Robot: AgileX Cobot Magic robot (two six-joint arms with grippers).
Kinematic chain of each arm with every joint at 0, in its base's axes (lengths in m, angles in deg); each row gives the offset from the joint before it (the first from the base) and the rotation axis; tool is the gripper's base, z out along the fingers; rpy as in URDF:
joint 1: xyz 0 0 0.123 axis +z
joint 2: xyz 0 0 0 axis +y
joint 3: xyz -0.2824 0 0.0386 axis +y
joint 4: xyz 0.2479 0 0.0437 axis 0.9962 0 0.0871
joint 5: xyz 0 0 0 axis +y
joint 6: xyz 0.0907 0 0.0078 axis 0.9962 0 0.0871
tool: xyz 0 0 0 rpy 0 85 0
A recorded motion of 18 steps. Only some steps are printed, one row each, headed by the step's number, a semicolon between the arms.
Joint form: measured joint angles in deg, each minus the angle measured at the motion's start. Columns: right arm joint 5, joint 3, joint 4, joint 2, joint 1, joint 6; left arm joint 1, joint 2, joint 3, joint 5, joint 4, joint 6.
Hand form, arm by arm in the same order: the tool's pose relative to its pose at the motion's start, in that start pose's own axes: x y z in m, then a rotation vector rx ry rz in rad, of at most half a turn. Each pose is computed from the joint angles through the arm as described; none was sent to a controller.
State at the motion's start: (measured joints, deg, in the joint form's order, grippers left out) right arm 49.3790 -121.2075 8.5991 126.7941 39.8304 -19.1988; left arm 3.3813 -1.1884 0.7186 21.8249 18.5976 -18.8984
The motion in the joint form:
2: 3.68 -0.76 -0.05 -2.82 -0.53 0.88; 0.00 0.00 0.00 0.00 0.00 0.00
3: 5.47 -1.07 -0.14 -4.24 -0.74 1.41; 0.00 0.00 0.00 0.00 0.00 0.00
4: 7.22 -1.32 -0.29 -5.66 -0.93 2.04; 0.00 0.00 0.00 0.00 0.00 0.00
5: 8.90 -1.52 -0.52 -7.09 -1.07 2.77; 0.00 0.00 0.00 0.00 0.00 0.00
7: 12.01 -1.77 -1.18 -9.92 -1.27 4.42; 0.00 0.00 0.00 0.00 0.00 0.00
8: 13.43 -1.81 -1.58 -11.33 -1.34 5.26; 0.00 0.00 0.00 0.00 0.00 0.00
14: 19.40 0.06 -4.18 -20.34 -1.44 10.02; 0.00 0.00 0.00 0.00 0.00 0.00
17: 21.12 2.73 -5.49 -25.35 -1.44 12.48; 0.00 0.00 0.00 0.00 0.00 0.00
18: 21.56 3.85 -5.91 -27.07 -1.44 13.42; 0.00 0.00 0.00 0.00 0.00 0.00
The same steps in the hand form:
2: -0.0067 -0.0027 -0.0273 0.0003 0.0012 0.0146; 0.0000 0.0000 0.0000 0.0000 0.0000 0.0000
3: -0.0094 -0.0034 -0.0408 0.0010 0.0023 0.0221; 0.0000 0.0000 0.0000 0.0000 0.0000 0.0000
4: -0.0116 -0.0039 -0.0542 0.0024 0.0041 0.0306; 0.0000 0.0000 0.0000 0.0000 0.0000 0.0000
5: -0.0135 -0.0040 -0.0675 0.0048 0.0057 0.0396; 0.0000 0.0000 0.0000 0.0000 0.0000 0.0000
7: -0.0161 -0.0035 -0.0934 0.0129 0.0086 0.0590; 0.0000 0.0000 0.0000 0.0000 0.0000 0.0000
8: -0.0169 -0.0031 -0.1059 0.0183 0.0096 0.0685; 0.0000 0.0000 0.0000 0.0000 0.0000 0.0000
14: -0.0142 0.0029 -0.1770 0.0596 -0.0016 0.1227; 0.0000 0.0000 0.0000 0.0000 0.0000 0.0000
17: -0.0068 0.0072 -0.2088 0.0818 -0.0090 0.1549; 0.0000 0.0000 0.0000 0.0000 0.0000 0.0000
18: -0.0035 0.0087 -0.2187 0.0889 -0.0111 0.1684; 0.0000 0.0000 0.0000 0.0000 0.0000 0.0000

